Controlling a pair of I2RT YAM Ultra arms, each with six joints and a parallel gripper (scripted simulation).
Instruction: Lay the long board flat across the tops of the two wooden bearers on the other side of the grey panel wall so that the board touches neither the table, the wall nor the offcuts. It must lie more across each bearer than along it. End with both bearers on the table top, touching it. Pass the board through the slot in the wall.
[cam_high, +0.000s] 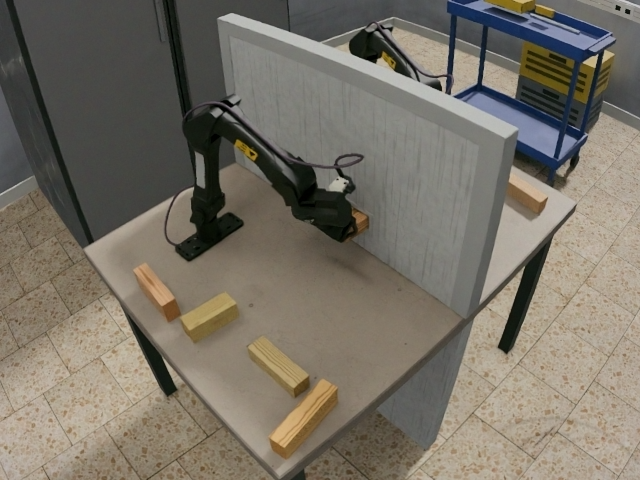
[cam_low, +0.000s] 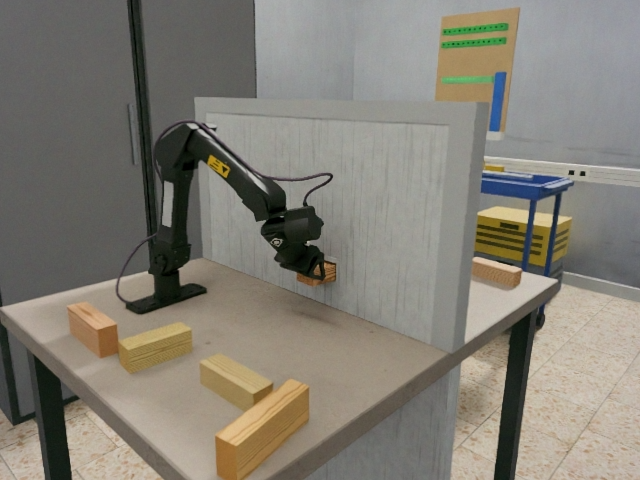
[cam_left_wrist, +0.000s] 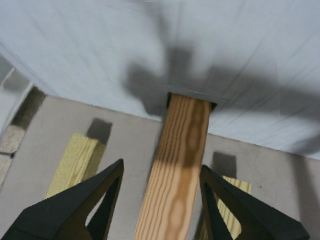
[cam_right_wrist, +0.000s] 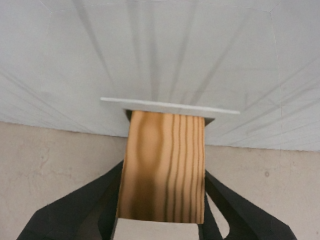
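The long board is 70 mm below my left hand, 60 mm to the right of it and 20 mm behind it. Round my left hand: yellow bearer: 160 mm ahead, 130 mm below, 80 mm to the left.
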